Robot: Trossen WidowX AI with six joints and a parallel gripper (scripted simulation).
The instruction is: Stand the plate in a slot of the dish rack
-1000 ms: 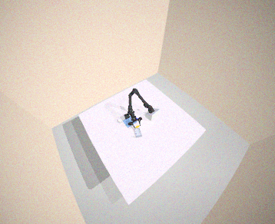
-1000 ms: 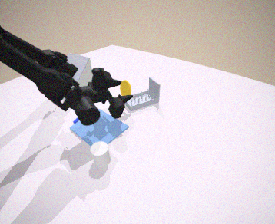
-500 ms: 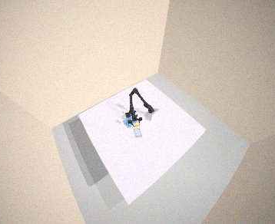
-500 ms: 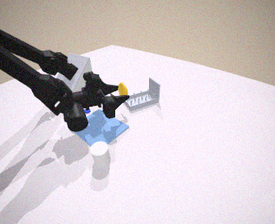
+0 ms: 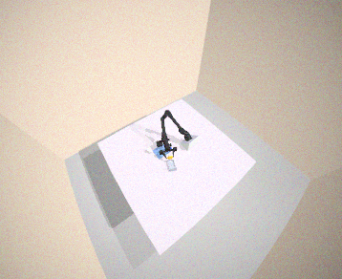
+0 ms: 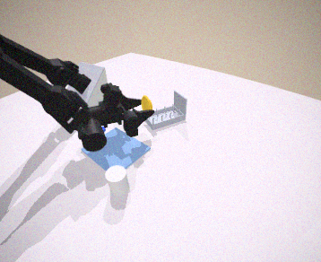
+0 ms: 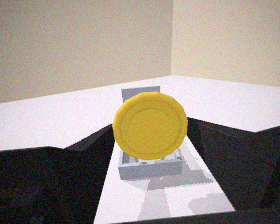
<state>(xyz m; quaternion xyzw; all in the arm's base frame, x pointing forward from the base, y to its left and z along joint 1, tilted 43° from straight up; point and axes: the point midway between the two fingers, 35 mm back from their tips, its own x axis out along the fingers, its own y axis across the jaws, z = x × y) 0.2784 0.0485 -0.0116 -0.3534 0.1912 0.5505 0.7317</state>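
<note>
The grey dish rack is 50 mm to the left of my gripper tip, 40 mm below it and 20 mm ahead of it. Also, from my gripper tip: blue mat (150 mm to the right, 60 mm below, 20 mm ahead); then white round cup (220 mm to the right, 130 mm ahead, 40 mm below); then yellow plate (10 mm to the right).
</note>
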